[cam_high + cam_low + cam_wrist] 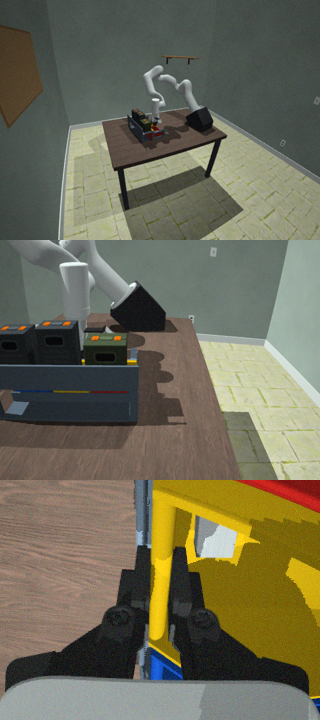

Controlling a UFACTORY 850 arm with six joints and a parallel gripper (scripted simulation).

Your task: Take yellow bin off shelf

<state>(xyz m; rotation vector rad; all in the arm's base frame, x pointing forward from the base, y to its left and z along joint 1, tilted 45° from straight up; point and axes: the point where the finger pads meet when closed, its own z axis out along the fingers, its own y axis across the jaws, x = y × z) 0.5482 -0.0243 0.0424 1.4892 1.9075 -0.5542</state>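
The shelf rail lies 40 mm below my hand and 10 mm behind it. Round my hand: blue open bin (100 mm to the right, 100 mm ahead); red bin (120 mm to the left, 70 mm ahead); yellow open bin (80 mm ahead, 10 mm to the left).
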